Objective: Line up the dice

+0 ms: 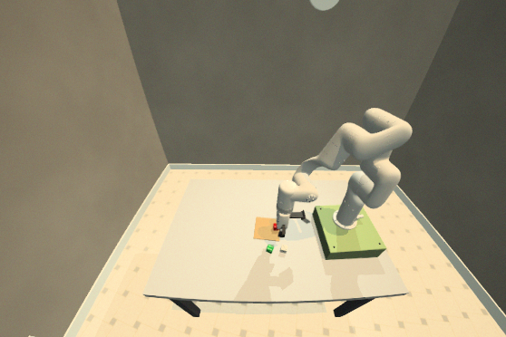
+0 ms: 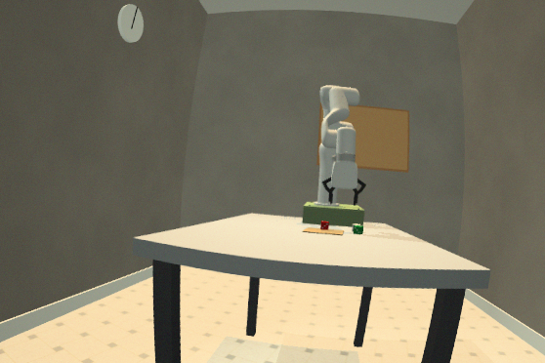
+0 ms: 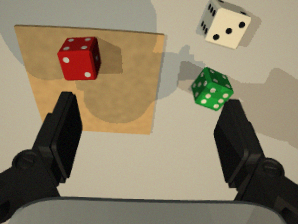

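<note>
Right now the white die is 100 mm below my hand, 70 mm to the left of it and 10 mm behind it. From my hand the other things lie so: red die: 90 mm below, 60 mm to the right; then green die: 100 mm below, 60 mm to the left, 60 mm ahead; then mat: 110 mm below, 70 mm to the right, 50 mm ahead.
</note>
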